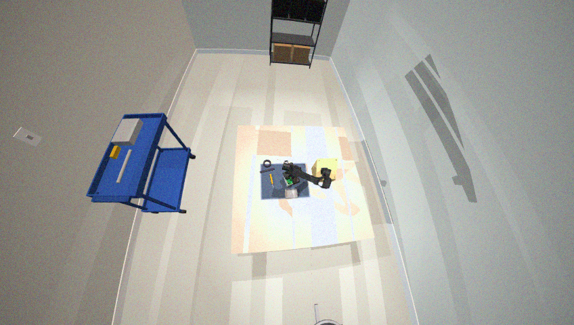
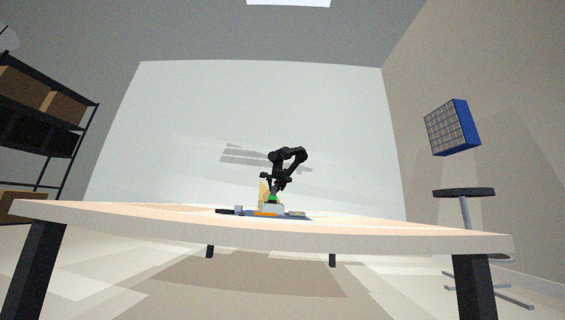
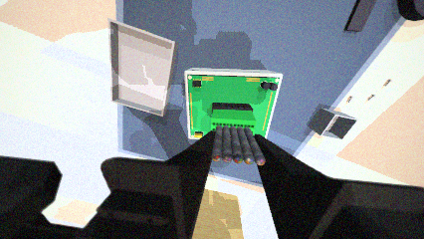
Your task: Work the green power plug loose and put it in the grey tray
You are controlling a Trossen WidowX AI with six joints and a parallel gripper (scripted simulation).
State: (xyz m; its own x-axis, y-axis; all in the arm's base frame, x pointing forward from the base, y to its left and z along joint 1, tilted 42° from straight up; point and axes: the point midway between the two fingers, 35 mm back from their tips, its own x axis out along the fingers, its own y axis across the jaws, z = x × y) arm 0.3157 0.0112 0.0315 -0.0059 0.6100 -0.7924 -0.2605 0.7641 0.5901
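The green power plug is 20 mm below my gripper tip. Round my gripper tip: blue mat: 50 mm ahead, 120 mm below; dark bar: 210 mm ahead, 120 mm to the right, 110 mm below.
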